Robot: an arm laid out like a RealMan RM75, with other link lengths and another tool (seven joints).
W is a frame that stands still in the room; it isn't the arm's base.
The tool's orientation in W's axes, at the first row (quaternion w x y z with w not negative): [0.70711 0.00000 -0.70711 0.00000]
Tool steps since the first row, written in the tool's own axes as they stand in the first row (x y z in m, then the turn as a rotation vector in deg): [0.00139 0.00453 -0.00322 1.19 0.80 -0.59]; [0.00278 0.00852 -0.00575 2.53 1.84 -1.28]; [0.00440 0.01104 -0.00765 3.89 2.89 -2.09]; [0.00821 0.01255 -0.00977 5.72 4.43 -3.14]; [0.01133 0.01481 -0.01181 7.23 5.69 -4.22]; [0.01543 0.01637 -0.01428 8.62 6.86 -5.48]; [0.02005 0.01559 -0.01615 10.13 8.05 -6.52]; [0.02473 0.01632 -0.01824 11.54 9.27 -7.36]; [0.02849 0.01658 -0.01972 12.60 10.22 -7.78]
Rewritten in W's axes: [0.00322 0.00453 0.00139 0.59 0.80 1.19]; [0.00575 0.00852 0.00278 1.28 1.84 2.53]; [0.00765 0.01104 0.00440 2.09 2.89 3.89]; [0.00977 0.01255 0.00821 3.14 4.43 5.72]; [0.01181 0.01481 0.01133 4.22 5.69 7.23]; [0.01428 0.01637 0.01543 5.48 6.86 8.62]; [0.01615 0.01559 0.02005 6.52 8.05 10.13]; [0.01824 0.01632 0.02473 7.36 9.27 11.54]; [0.01972 0.01658 0.02849 7.78 10.22 12.60]
